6 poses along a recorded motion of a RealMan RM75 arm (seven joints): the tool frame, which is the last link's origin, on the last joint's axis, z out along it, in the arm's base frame.
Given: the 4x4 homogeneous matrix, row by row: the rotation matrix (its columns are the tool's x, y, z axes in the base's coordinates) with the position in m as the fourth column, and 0 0 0 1 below. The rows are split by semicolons.
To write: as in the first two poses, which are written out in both.
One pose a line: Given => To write
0.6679 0.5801 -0.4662 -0.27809; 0.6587 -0.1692 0.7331 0.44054; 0.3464 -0.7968 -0.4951 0.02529; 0 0 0 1 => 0.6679 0.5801 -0.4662 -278.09; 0.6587 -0.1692 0.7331 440.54; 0.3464 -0.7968 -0.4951 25.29; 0 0 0 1
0.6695 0.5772 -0.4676 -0.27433; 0.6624 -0.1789 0.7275 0.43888; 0.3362 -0.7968 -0.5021 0.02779; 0 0 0 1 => 0.6695 0.5772 -0.4676 -274.33; 0.6624 -0.1789 0.7275 438.88; 0.3362 -0.7968 -0.5021 27.79; 0 0 0 1
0.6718 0.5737 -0.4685 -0.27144; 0.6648 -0.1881 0.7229 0.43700; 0.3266 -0.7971 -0.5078 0.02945; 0 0 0 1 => 0.6718 0.5737 -0.4685 -271.44; 0.6648 -0.1881 0.7229 437.00; 0.3266 -0.7971 -0.5078 29.45; 0 0 0 1
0.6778 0.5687 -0.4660 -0.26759; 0.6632 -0.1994 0.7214 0.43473; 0.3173 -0.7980 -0.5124 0.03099; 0 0 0 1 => 0.6778 0.5687 -0.4660 -267.59; 0.6632 -0.1994 0.7214 434.73; 0.3173 -0.7980 -0.5124 30.99; 0 0 0 1
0.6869 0.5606 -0.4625 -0.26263; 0.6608 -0.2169 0.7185 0.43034; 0.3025 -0.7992 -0.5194 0.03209; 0 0 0 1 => 0.6869 0.5606 -0.4625 -262.63; 0.6608 -0.2169 0.7185 430.34; 0.3025 -0.7992 -0.5194 32.09; 0 0 0 1
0.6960 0.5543 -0.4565 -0.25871; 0.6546 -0.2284 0.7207 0.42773; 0.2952 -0.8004 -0.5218 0.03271; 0 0 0 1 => 0.6960 0.5543 -0.4565 -258.71; 0.6546 -0.2284 0.7207 427.73; 0.2952 -0.8004 -0.5218 32.71; 0 0 0 1
